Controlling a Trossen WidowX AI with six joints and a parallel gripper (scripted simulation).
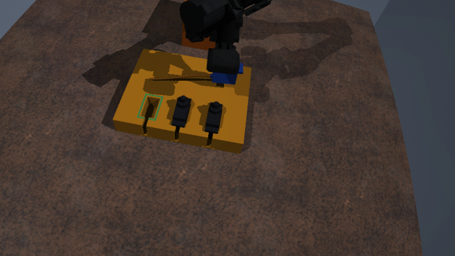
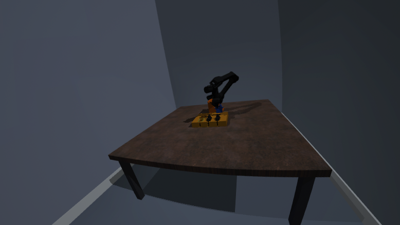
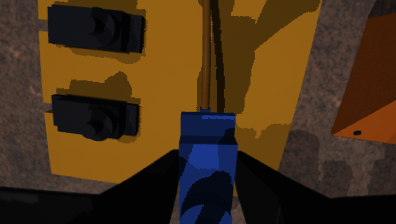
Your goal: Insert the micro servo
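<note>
The yellow deck is 70 mm to the right of my gripper tip and 100 mm below it.
</note>
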